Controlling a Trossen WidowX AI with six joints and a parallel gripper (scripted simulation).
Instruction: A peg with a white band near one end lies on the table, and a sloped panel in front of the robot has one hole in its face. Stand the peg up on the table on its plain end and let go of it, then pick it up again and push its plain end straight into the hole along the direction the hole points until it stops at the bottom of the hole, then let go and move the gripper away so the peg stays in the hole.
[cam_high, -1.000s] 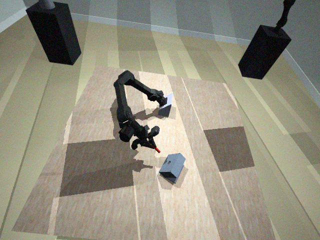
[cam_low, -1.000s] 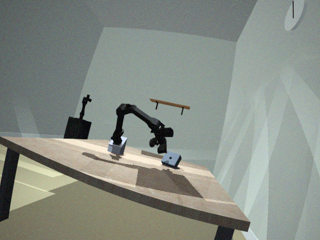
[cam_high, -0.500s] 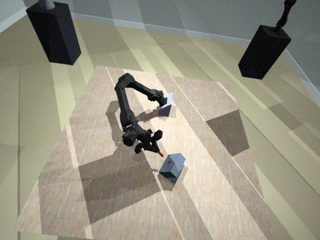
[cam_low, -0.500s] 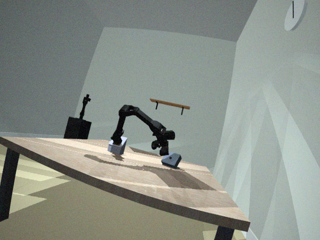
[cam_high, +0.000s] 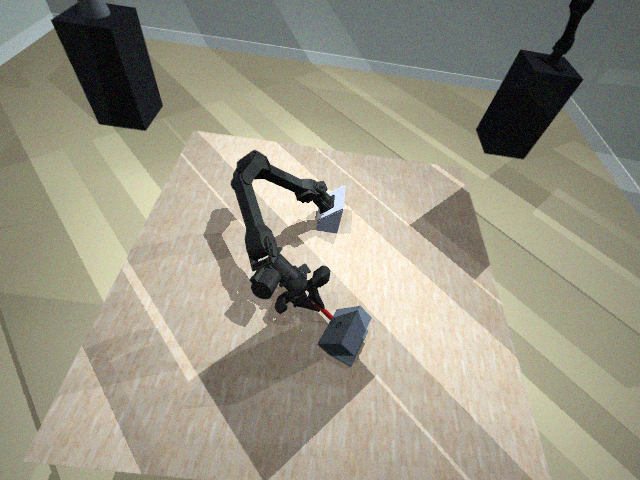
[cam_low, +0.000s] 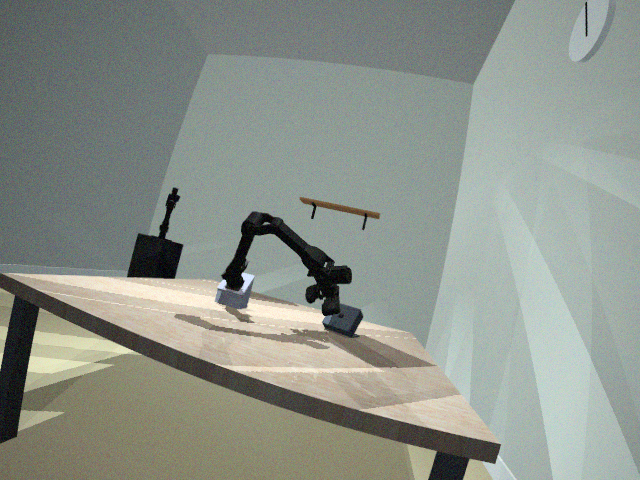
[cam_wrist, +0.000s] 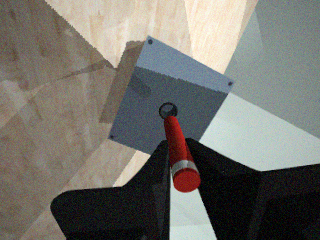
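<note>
Right now the grey sloped panel is 8 cm to the left of my gripper tip, 6 cm below it and 3 cm ahead of it. The rest, counted from my gripper tip: red peg (1 cm to the right, 1 cm behind, 1 cm above).
</note>
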